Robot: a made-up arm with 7 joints.
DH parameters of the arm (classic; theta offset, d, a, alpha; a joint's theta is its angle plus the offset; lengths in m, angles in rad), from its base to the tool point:
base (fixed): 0 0 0 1.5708
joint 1: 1.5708 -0.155 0 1.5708
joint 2: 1.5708 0 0 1.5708
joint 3: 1.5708 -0.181 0 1.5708
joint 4: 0 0 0 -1.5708
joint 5: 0 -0.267 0 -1.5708
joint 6: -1.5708 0 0 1.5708
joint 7: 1.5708 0 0 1.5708
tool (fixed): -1.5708 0 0 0
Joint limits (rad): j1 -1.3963..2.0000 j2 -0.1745..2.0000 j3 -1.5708..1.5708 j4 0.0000..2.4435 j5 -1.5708..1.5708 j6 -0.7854..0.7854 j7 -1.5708..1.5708
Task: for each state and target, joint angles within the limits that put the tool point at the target. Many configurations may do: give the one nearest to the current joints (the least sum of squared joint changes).
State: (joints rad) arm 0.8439 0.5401 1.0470 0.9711 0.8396 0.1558 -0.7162
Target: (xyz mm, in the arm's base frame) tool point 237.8 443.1 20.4
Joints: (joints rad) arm 0.9218 0.4253 0.8693 1.1901 0.8396 0.1558 -0.7162
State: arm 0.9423 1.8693 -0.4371 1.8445 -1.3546 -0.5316 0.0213
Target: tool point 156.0 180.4 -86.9
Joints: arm 0.4346 1.8579 -0.9470 2.4038 -1.3546 -0.5316 0.0213
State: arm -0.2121 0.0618 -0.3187 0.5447 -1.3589 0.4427 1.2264
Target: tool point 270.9 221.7 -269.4
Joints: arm 0.1330 0.3017 -0.1127 1.0705 -1.3589 0.4427 1.2264
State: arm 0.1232 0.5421 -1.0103 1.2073 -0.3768 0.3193 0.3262
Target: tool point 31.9 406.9 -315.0
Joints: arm -0.1844 1.1953 -1.1327 0.9057 -0.3768 0.3193 0.3262
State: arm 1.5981 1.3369 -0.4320 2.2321 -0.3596 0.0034 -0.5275
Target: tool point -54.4 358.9 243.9
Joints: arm 1.9791 1.8709 -0.4045 1.5711 -0.3596 0.0034 -0.5275
